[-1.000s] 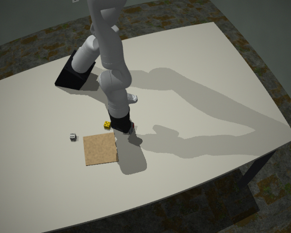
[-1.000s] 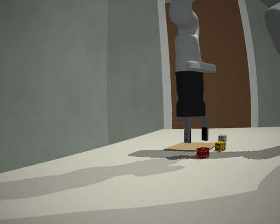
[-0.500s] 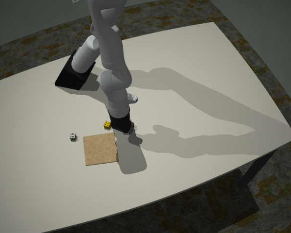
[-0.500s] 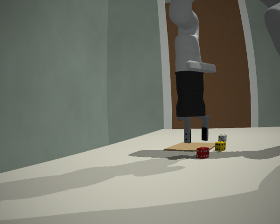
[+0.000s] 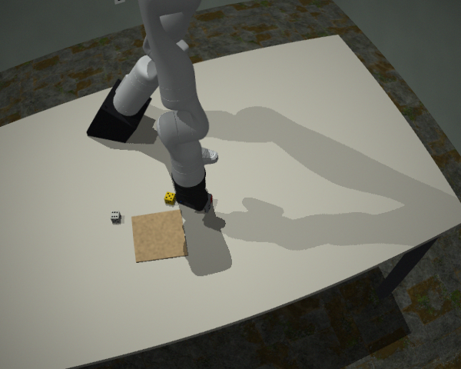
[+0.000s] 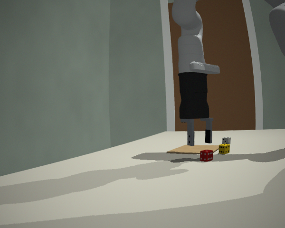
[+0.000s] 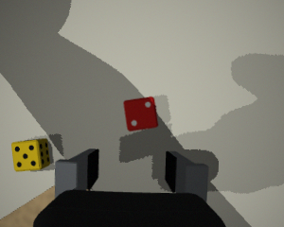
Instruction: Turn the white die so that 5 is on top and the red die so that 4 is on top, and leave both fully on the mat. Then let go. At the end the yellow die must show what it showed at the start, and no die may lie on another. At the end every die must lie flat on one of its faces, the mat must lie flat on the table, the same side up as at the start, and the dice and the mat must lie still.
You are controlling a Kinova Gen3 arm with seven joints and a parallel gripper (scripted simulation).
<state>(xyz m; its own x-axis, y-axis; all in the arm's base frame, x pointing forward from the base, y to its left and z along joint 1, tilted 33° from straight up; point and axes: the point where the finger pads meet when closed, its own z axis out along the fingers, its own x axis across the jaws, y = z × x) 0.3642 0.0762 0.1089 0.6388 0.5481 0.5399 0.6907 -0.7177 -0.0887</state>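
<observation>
Right now my hand is 40 mm above the red die, 30 mm to the right of it and 20 mm past it. The rest, counted from my hand: white die 230 mm to the right, 50 mm behind, 40 mm below; then brown mat 130 mm to the right, 50 mm below, 40 mm ahead; then yellow die 60 mm to the right, 60 mm behind, 40 mm below.
</observation>
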